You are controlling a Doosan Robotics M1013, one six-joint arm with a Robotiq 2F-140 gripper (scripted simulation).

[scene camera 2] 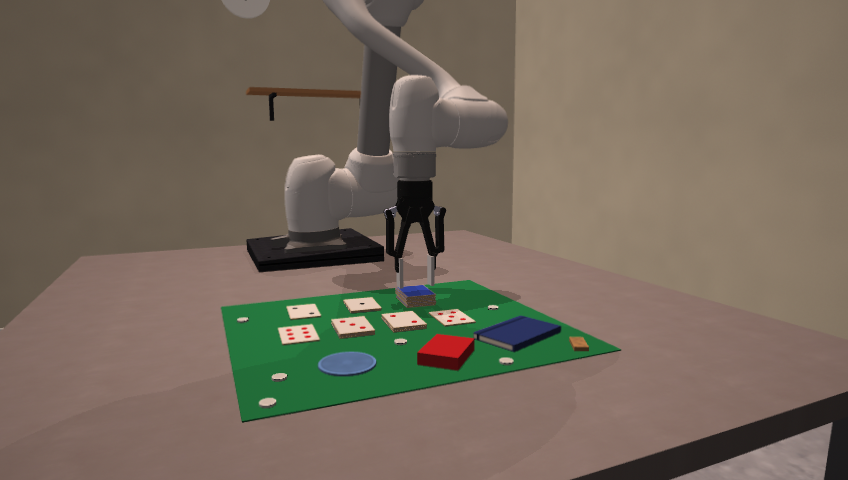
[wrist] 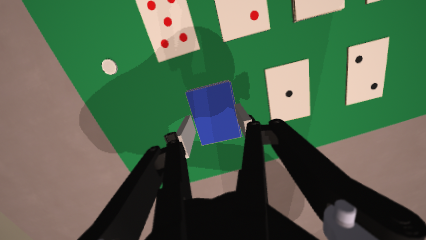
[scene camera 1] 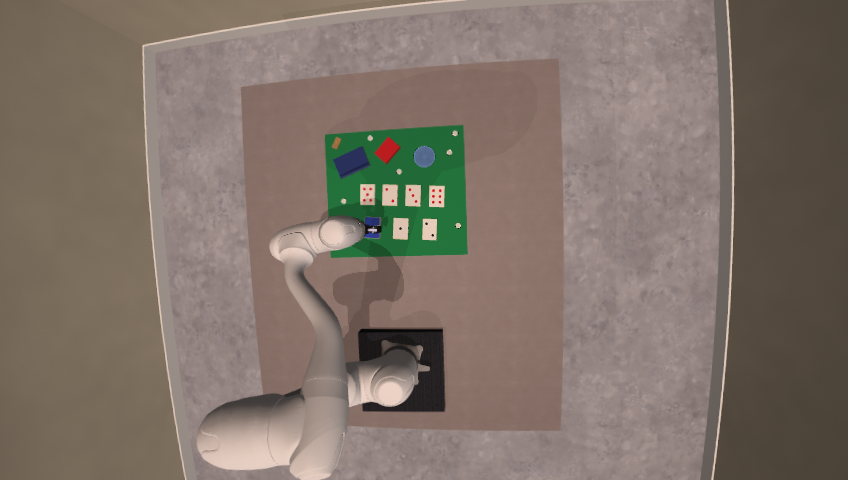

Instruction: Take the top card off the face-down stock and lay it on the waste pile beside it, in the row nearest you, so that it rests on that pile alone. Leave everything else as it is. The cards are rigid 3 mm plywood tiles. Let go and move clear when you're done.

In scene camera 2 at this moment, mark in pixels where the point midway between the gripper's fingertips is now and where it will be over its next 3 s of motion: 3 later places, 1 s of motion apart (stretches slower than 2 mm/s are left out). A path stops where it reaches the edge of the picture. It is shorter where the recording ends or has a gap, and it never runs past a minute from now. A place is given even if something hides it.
My gripper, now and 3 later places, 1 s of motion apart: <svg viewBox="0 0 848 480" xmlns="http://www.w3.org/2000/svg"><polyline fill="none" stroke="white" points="415,285 415,288 415,291 414,273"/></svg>
